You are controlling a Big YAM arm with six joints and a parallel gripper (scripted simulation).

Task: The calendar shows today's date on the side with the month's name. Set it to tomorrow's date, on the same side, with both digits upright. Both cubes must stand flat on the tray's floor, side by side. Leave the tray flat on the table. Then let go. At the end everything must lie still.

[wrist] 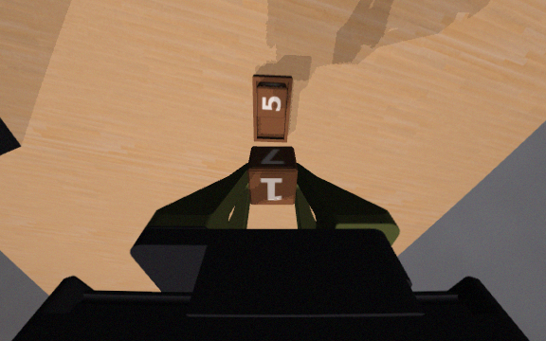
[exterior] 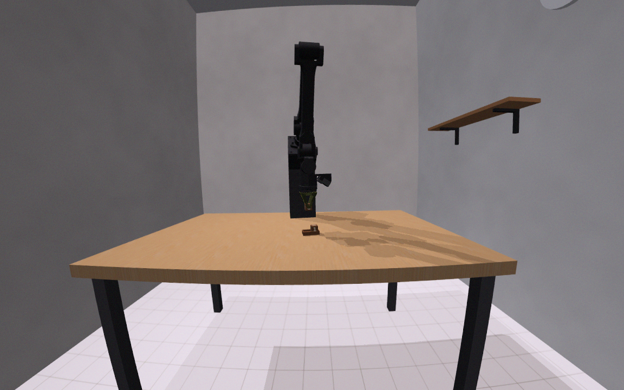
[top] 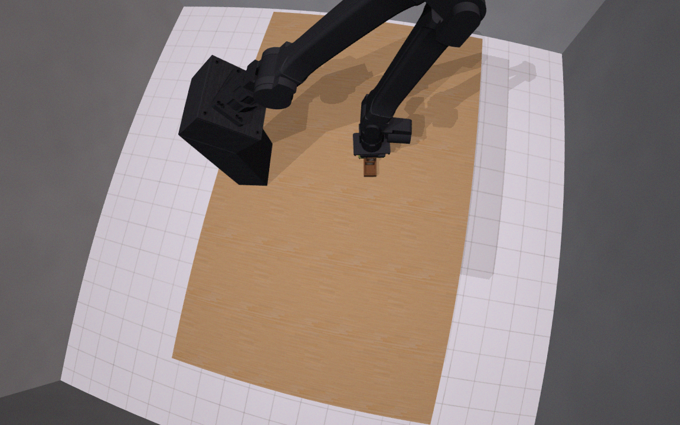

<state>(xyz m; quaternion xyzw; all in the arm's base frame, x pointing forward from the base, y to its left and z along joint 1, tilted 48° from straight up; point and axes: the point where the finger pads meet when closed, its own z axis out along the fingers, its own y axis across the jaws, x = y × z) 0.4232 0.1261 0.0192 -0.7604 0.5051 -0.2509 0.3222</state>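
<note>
Now: the brown calendar tray 10 mm behind my hand, 10 mm to the left of it and 120 mm below it. Round my hand: cube (right at my hand).
</note>
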